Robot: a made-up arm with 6 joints. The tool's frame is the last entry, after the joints. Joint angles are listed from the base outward.
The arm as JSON. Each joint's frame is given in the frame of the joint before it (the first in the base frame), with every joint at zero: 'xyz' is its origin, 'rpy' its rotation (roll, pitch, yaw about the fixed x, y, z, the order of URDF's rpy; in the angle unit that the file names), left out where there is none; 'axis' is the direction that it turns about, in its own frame. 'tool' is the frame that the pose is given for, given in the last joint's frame.
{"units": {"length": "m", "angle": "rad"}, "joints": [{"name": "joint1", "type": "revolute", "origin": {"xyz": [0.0, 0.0, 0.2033]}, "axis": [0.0, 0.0, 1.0]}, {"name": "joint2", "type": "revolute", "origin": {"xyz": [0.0, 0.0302, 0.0], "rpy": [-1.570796, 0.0, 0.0]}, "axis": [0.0, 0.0, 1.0]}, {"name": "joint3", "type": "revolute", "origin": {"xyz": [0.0, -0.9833, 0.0]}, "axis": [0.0, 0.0, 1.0]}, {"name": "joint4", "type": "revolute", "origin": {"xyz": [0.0, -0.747, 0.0], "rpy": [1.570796, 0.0, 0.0]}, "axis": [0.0, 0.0, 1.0]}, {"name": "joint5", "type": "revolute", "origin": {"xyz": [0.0, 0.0, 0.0], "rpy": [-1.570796, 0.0, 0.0]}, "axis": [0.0, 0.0, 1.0]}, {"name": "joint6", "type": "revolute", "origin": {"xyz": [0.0, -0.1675, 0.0], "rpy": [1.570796, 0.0, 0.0]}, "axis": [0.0, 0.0, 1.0]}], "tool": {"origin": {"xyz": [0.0, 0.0, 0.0]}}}
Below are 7 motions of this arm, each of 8 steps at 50 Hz.
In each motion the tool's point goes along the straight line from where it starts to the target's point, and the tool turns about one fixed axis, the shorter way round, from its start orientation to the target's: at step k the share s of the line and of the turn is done. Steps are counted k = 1, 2, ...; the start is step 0. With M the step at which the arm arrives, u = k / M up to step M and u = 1 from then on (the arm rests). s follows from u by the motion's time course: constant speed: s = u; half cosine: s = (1 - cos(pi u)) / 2; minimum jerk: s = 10 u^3 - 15 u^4 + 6 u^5.
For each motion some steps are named. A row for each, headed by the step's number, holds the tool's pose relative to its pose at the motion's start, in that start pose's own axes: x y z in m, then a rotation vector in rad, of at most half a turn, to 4 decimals.
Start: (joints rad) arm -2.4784 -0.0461 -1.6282 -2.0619 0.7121 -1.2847
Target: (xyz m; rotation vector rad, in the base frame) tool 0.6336 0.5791 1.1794 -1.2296 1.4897 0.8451
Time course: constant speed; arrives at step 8
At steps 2, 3, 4, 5, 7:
2: -0.0275 0.0075 -0.0226 0.0094 -0.0301 -0.0085
3: -0.0412 0.0112 -0.0340 0.0141 -0.0452 -0.0128
4: -0.0550 0.0149 -0.0453 0.0188 -0.0603 -0.0170
5: -0.0687 0.0187 -0.0566 0.0234 -0.0754 -0.0213
7: -0.0962 0.0261 -0.0792 0.0328 -0.1055 -0.0298

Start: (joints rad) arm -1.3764 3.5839 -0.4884 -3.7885 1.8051 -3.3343
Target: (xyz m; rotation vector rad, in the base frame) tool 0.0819 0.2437 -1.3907 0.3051 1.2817 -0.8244
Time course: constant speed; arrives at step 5
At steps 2, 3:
2: 0.0063 -0.0077 0.0101 -0.0004 -0.0111 -0.0094
3: 0.0094 -0.0115 0.0151 -0.0006 -0.0166 -0.0141

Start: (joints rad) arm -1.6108 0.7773 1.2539 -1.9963 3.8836 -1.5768
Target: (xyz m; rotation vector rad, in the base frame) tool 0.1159 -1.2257 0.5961 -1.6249 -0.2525 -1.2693
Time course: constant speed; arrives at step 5
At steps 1, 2, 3, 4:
1: 0.0038 0.0023 0.0052 0.0082 -0.0077 0.0021
2: 0.0075 0.0046 0.0104 0.0163 -0.0154 0.0043
3: 0.0113 0.0070 0.0156 0.0245 -0.0231 0.0064
4: 0.0150 0.0093 0.0208 0.0326 -0.0308 0.0086

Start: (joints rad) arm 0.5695 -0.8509 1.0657 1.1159 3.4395 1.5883
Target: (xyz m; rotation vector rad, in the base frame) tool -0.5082 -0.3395 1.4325 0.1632 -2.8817 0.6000
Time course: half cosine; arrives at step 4
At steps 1, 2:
1: -0.0029 0.0014 -0.0016 0.0004 0.0046 0.0011
2: -0.0098 0.0047 -0.0056 0.0014 0.0157 0.0036

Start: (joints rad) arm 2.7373 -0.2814 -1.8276 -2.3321 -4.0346 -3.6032
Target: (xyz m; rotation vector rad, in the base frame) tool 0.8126 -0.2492 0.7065 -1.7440 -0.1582 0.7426
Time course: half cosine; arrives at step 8
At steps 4, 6, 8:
4: 0.0356 0.0059 -0.0174 0.0015 -0.0173 -0.0122
6: 0.0607 0.0100 -0.0297 0.0026 -0.0295 -0.0208
8: 0.0711 0.0117 -0.0348 0.0030 -0.0345 -0.0243

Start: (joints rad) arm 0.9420 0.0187 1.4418 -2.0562 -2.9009 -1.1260
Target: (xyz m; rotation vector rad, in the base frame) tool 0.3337 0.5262 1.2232 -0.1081 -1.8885 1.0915
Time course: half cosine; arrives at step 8
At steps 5, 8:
5: -0.0175 -0.0012 -0.0160 0.0123 0.0241 -0.0468
8: -0.0253 -0.0018 -0.0231 0.0178 0.0349 -0.0677

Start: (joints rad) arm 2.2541 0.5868 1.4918 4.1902 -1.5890 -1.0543
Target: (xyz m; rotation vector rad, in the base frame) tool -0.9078 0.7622 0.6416 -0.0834 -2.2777 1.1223
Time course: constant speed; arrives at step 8
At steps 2, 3, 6, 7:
2: 0.0129 -0.0122 0.0038 -0.0158 0.0039 -0.0190
3: 0.0194 -0.0184 0.0057 -0.0237 0.0059 -0.0286
6: 0.0387 -0.0367 0.0115 -0.0473 0.0118 -0.0571
7: 0.0452 -0.0428 0.0134 -0.0552 0.0138 -0.0667

